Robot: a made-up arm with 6 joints.
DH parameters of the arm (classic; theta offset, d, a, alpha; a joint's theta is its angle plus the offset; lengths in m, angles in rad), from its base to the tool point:
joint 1: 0 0.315 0 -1.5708
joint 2: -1.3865 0 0.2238 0
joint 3: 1.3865 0 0.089 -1.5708
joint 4: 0 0.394 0 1.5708
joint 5: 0 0 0.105 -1.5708
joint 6: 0 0.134 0 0
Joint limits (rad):
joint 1: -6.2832..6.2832
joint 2: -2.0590..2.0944
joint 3: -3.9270..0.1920
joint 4: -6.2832..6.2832
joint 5: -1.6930..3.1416
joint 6: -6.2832..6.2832
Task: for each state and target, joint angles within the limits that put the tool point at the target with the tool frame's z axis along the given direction. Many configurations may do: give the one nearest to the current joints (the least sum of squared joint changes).
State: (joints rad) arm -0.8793 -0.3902 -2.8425 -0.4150 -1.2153 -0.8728
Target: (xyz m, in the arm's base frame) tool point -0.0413 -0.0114 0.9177 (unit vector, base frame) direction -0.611 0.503 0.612
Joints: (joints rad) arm -1.0579 -0.1192 -2.4458 0.2913 -1.4600 -0.8728
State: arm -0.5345 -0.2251 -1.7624 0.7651 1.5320 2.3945
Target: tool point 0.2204 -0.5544 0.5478 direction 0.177 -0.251 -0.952
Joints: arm -1.2063 0.1322 -1.7733 0.0780 1.3388 2.3945
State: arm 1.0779 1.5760 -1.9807 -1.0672 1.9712 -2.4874
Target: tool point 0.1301 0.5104 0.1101 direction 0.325 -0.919 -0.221
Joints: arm 1.4896 1.1693 -2.1846 -0.5453 2.2648 -2.4874
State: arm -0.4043 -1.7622 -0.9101 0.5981 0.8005 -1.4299
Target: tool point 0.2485 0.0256 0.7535 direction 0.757 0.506 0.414
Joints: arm 0.4436 -1.2925 -0.7405 1.3385 0.1362 -1.4299
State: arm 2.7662 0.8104 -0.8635 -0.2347 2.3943 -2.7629
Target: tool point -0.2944 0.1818 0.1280 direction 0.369 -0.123 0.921
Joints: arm 2.8162 1.1811 -1.5794 -0.8368 3.1397 -2.7629
